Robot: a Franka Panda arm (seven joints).
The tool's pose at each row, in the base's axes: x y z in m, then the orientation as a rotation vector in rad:
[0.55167 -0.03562 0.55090 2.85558 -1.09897 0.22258]
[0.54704 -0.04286 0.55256 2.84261 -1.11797 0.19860]
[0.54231 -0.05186 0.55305 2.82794 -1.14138 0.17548]
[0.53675 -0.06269 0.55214 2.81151 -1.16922 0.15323]
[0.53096 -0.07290 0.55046 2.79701 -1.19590 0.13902]
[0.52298 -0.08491 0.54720 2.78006 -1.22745 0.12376]
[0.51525 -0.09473 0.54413 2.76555 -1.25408 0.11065]
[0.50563 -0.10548 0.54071 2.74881 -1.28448 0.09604]
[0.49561 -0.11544 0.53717 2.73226 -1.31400 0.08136]
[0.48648 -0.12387 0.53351 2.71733 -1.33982 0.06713]
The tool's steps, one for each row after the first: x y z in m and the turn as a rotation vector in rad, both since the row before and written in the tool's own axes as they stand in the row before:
[0.00166 0.00850 -0.00127 -0.01302 -0.01202 0.01351]
[0.00269 0.00982 0.00018 -0.01266 -0.01176 0.01670]
[0.00332 0.01160 0.00183 -0.01221 -0.01154 0.01993]
[0.00288 0.01120 0.00260 -0.00817 -0.00756 0.01916]
[0.00270 0.01387 0.00436 -0.00864 -0.00831 0.02273]
[0.00164 0.01212 0.00400 -0.00720 -0.00723 0.01928]
[0.00132 0.01407 0.00449 -0.00788 -0.00817 0.02212]
[0.00079 0.01379 0.00461 -0.00767 -0.00831 0.02159]
[0.00049 0.01208 0.00464 -0.00719 -0.00807 0.01899]

